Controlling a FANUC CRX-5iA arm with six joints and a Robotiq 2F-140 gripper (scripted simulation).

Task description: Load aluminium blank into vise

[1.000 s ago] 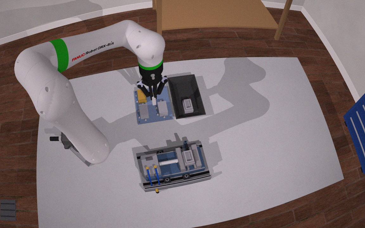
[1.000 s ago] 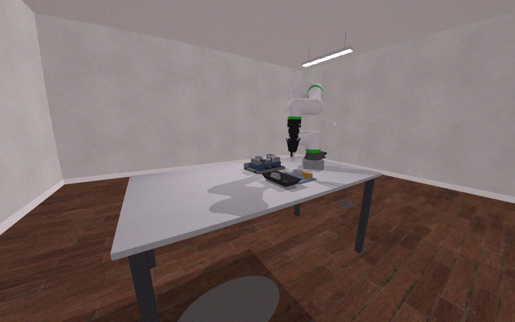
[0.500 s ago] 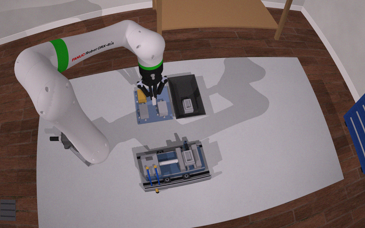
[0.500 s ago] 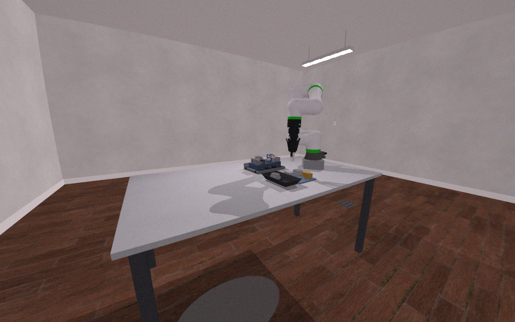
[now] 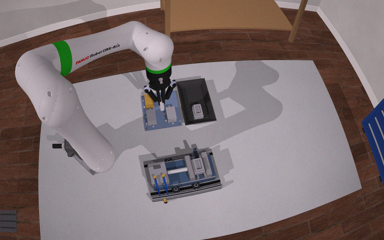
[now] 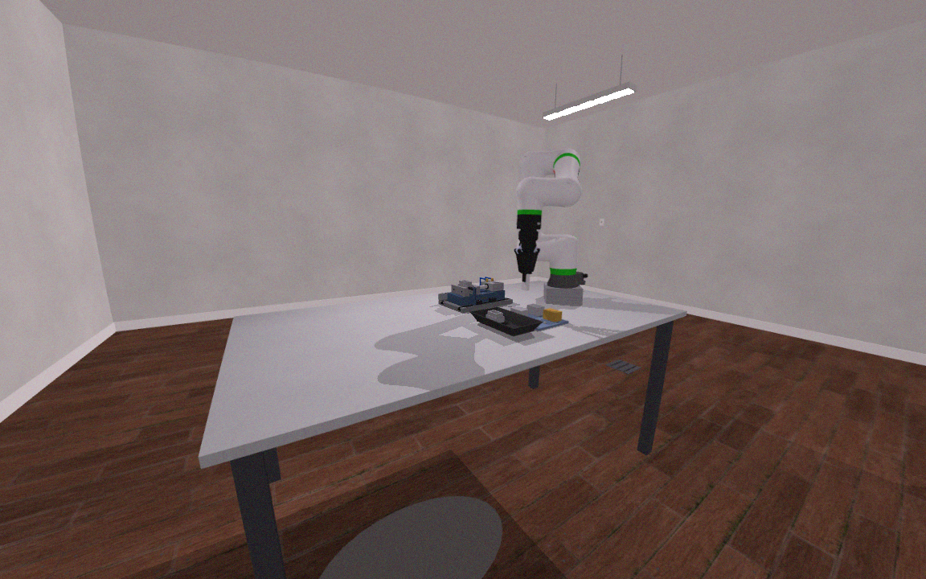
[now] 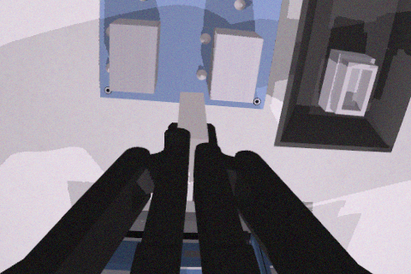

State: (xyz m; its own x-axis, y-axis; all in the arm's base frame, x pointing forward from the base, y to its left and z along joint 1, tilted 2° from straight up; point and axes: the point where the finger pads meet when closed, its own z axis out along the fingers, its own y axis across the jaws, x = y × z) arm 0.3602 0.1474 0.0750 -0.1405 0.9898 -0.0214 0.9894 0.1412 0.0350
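The dark work stop rod is 12 cm ahead of my hand, 21 cm to the right of it and 6 cm below it. Also, from my hand: blue infeed plate 1 cm behind, 6 cm to the left, 14 cm below; white piston rod 4 cm ahead, 27 cm to the right, 7 cm below; brass blank 6 cm behind, 10 cm to the left, 12 cm below.
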